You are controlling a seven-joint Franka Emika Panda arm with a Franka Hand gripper.
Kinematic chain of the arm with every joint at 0, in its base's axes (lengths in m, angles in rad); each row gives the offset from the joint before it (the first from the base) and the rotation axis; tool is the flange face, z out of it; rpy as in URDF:
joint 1: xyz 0 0 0.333 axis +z
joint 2: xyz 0 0 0 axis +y
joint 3: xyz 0 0 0.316 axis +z
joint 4: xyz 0.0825 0 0 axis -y
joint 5: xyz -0.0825 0 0.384 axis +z
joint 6: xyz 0 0 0 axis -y
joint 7: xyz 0.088 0 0 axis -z
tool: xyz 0 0 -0.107 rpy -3.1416 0 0
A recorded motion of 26 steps. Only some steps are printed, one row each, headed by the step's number.
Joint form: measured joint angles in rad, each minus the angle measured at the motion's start. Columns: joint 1, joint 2, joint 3, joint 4, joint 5, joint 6, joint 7.
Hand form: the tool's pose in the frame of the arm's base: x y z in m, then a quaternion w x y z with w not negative. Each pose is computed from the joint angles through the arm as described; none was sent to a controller.
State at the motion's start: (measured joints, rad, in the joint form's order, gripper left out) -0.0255 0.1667 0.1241 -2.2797 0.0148 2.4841 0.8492
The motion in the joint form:
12: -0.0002 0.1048 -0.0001 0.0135 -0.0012 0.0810 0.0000
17: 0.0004 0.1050 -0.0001 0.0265 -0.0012 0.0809 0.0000
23: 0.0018 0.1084 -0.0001 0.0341 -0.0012 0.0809 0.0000
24: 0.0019 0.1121 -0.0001 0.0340 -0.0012 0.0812 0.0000
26: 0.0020 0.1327 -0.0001 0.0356 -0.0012 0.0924 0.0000
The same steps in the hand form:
12: 0.5386 0.0535 0.2426 0.02478 -0.92704 0.37413 -0.00375
17: 0.5434 0.0541 0.2475 0.02771 -0.92701 0.37389 -0.00937
23: 0.5458 0.0550 0.2485 0.02886 -0.92719 0.37331 -0.01114
24: 0.5455 0.0551 0.2465 0.02826 -0.92723 0.37331 -0.00949
26: 0.5453 0.0553 0.2369 0.02752 -0.92715 0.37363 -0.00557

